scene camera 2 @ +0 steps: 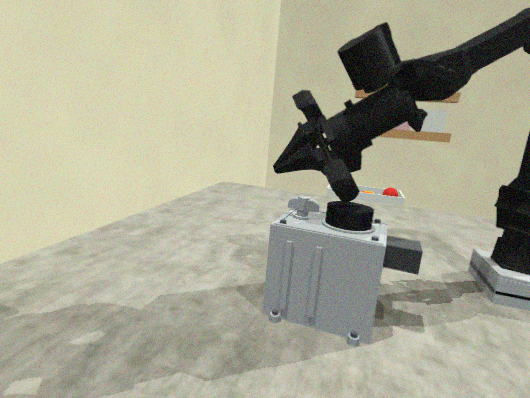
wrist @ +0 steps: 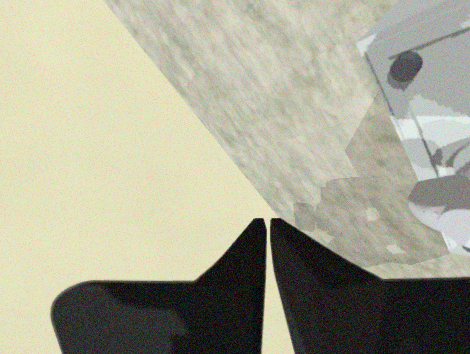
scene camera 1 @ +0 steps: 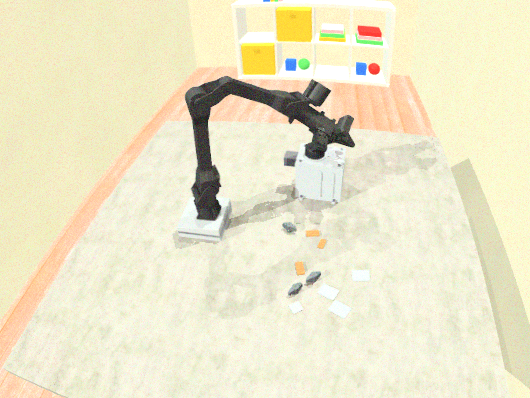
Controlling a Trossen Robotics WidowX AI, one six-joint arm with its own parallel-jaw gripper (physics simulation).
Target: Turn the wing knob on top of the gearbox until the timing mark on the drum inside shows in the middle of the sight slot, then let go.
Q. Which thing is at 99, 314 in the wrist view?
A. My gripper.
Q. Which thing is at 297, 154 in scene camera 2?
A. My gripper.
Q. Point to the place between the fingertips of my gripper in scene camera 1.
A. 354, 146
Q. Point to a grey gearbox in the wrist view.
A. At 411, 58
